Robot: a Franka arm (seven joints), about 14 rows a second.
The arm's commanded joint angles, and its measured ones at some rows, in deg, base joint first. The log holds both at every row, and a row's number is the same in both.
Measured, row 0:
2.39, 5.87, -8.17, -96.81, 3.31, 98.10, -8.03
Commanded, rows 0 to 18:
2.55, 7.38, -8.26, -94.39, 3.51, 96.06, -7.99
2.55, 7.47, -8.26, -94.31, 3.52, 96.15, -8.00
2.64, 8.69, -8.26, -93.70, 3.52, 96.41, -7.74
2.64, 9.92, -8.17, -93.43, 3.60, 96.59, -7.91
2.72, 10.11, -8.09, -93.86, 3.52, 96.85, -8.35
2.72, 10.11, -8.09, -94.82, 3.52, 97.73, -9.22
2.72, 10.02, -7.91, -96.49, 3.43, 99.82, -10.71
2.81, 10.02, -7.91, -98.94, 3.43, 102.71, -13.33
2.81, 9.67, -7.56, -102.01, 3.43, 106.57, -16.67
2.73, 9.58, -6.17, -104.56, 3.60, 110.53, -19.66
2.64, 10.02, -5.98, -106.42, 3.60, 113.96, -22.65
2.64, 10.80, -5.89, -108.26, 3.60, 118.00, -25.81
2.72, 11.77, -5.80, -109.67, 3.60, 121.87, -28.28
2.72, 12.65, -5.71, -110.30, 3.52, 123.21, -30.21
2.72, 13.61, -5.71, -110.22, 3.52, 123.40, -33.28
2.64, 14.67, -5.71, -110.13, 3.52, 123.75, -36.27
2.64, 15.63, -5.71, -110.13, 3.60, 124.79, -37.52
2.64, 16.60, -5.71, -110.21, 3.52, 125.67, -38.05
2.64, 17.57, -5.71, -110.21, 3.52, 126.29, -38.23
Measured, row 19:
2.65, 16.21, -5.66, -110.11, 3.34, 124.58, -36.10
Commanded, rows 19 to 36:
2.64, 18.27, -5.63, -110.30, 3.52, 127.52, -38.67
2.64, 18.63, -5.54, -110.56, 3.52, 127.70, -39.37
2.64, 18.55, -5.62, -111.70, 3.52, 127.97, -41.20
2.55, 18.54, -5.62, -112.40, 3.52, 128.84, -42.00
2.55, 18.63, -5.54, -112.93, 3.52, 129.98, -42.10
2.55, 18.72, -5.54, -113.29, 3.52, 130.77, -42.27
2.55, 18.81, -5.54, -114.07, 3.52, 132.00, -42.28
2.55, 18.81, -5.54, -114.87, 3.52, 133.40, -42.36
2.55, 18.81, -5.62, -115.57, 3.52, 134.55, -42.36
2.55, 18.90, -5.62, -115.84, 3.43, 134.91, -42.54
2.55, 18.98, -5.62, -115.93, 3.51, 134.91, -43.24
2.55, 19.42, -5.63, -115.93, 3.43, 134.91, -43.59
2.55, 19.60, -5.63, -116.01, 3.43, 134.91, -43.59
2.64, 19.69, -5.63, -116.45, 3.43, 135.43, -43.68
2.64, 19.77, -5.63, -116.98, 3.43, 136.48, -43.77
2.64, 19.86, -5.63, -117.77, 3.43, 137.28, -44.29
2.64, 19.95, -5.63, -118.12, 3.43, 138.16, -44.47
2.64, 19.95, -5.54, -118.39, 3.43, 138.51, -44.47
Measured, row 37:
2.64, 20.43, -5.64, -116.67, 3.34, 136.36, -43.30
